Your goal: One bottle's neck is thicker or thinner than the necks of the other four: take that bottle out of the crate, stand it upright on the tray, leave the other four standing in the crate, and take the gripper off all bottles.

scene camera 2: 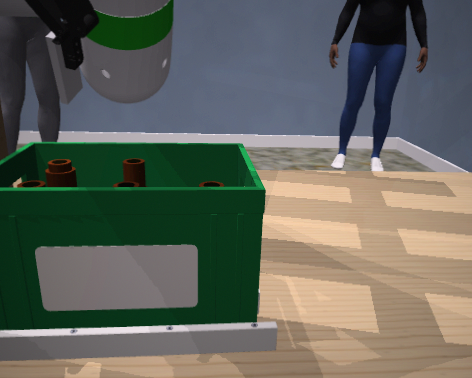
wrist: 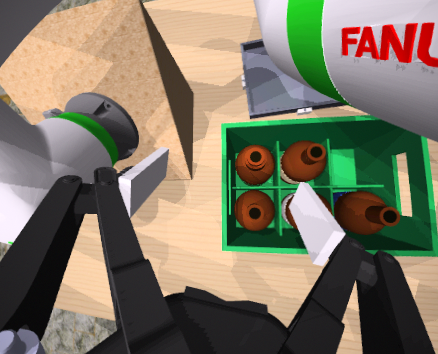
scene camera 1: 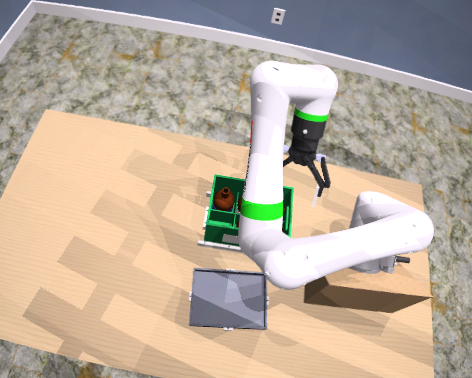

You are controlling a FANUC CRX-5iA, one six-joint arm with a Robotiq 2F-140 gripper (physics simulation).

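Seen in the pictures: gripper, fingertip midpoint: (scene camera 2: 10, 78) (wrist: 231, 178) (scene camera 1: 292, 198); arm's base, origin of the base link: (wrist: 104, 128).
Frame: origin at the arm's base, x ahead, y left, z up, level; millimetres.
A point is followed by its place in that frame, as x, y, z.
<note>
The green crate (scene camera 1: 215, 234) {494, -41, -15} (scene camera 2: 227, 201) {493, -227, 45} (wrist: 280, 131) {347, -45, 27} holds five upright brown bottles. The bottle in the tray-side row at the robot-base end (scene camera 2: 61, 177) {311, -104, 31} (wrist: 255, 162) {305, -96, 45} has a neck that widens below its lip, thicker than the straight neck of the bottle beside it (scene camera 2: 134, 172) {394, -98, 34} (wrist: 300, 162) {378, -93, 9}. The away-side row holds three: an end bottle (scene camera 2: 31, 184) {302, -172, 45} (wrist: 254, 205) {301, -160, 45}, a middle one (scene camera 2: 126, 185) {396, -178, 45} partly hidden by a fingertip in the wrist view, and another (scene camera 1: 223, 201) {483, -156, 6} (scene camera 2: 211, 184) {481, -176, 45} (wrist: 362, 212) {465, -175, 9}. The tray (scene camera 1: 228, 302) {418, 156, -113} (wrist: 272, 90) {358, 107, -113} is bare. My gripper (scene camera 1: 299, 182) (wrist: 231, 178) {279, -129, 144} is open and empty, above the crate's base-side end.
The wooden pedestal (scene camera 1: 370, 295) {3, 128, 79} (wrist: 170, 90) {157, 51, 22} carries the arm's base to the crate's right in scene camera 1. The arm reaches over the crate there and hides much of it. Part of the arm also covers part of the tray in the wrist view. People stand beyond the table.
</note>
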